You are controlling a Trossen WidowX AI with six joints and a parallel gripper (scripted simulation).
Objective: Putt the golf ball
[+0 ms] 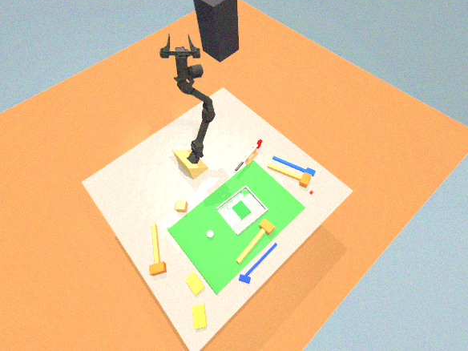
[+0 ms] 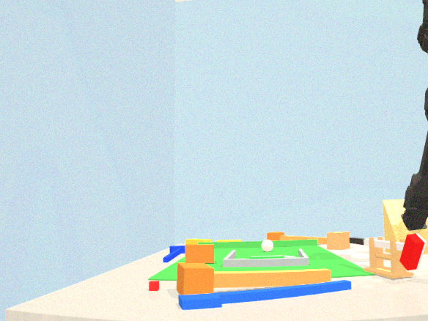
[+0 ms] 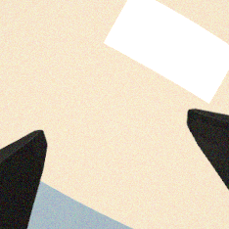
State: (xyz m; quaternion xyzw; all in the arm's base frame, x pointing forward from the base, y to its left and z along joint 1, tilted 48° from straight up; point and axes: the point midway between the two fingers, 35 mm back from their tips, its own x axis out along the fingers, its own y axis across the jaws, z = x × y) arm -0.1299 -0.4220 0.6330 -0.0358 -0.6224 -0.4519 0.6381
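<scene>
My gripper tip is now 840 mm above the orange cube, 440 mm to the left of it and 270 mm short of it. Also, from my gripper tip: tiny red cube (860 mm below, 790 mm ahead, 220 mm to the left); white golf ball (840 mm below, 530 mm ahead, 430 mm to the right).
</scene>
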